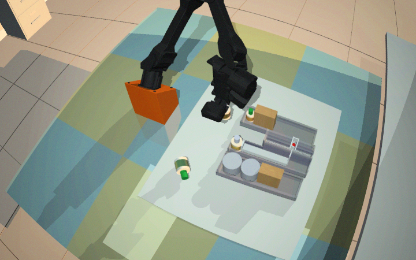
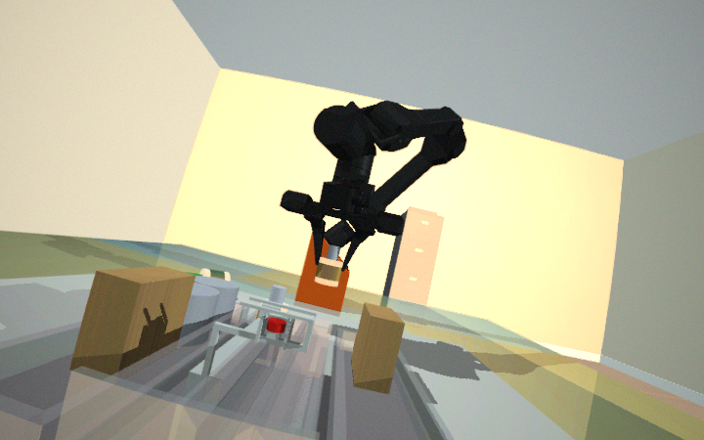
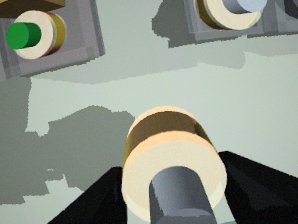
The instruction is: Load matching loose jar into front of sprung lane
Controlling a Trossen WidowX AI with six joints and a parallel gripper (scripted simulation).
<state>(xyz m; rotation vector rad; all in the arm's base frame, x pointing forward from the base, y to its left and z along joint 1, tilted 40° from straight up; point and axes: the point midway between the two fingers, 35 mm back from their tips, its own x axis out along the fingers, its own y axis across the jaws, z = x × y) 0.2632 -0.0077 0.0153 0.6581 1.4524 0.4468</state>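
Now: gripper tip 21 cm short of the sprung lane, 5 cm to the left of it and 8 cm above it. From my gripper tip the other things lie so: red marker 25 cm ahead, 4 cm to the right, 3 cm below.
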